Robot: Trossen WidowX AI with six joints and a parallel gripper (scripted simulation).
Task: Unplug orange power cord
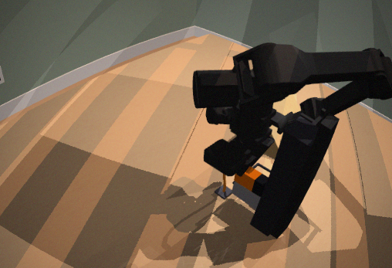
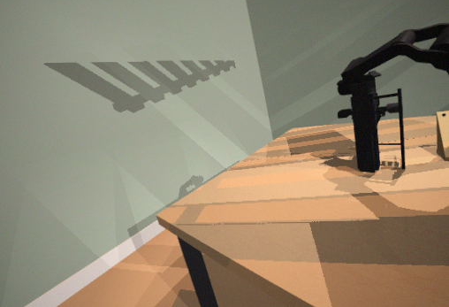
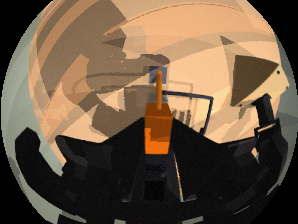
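My gripper tip is now 3 cm to the right of the orange plug and 1 cm past it. The rest, counted from my gripper tip: black upright panel 10 cm to the left, 3 cm above.
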